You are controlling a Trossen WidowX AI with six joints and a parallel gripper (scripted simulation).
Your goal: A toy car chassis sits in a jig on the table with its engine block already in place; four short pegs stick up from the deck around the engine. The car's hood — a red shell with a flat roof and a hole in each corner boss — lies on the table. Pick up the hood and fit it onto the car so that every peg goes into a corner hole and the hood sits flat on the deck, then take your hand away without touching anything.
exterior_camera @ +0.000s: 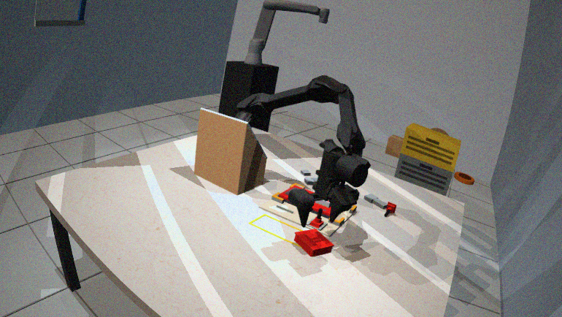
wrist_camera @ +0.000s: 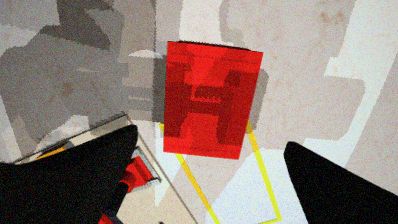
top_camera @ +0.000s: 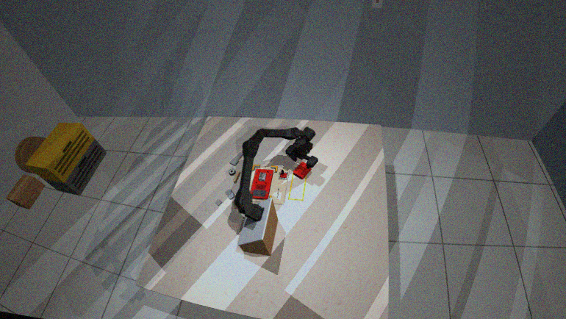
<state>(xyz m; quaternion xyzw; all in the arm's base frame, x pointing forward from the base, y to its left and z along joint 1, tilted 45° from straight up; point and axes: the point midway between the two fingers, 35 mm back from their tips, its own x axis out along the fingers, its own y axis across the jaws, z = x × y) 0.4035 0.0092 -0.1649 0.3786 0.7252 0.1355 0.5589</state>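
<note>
Now: the hood 60 mm below my gripper tip. Round my gripper tip: tan block 380 mm to the left, 120 mm behind, 60 mm below; engine block 220 mm to the left, 100 mm behind, 50 mm below; jig 200 mm to the left, 120 mm behind, 60 mm below.
</note>
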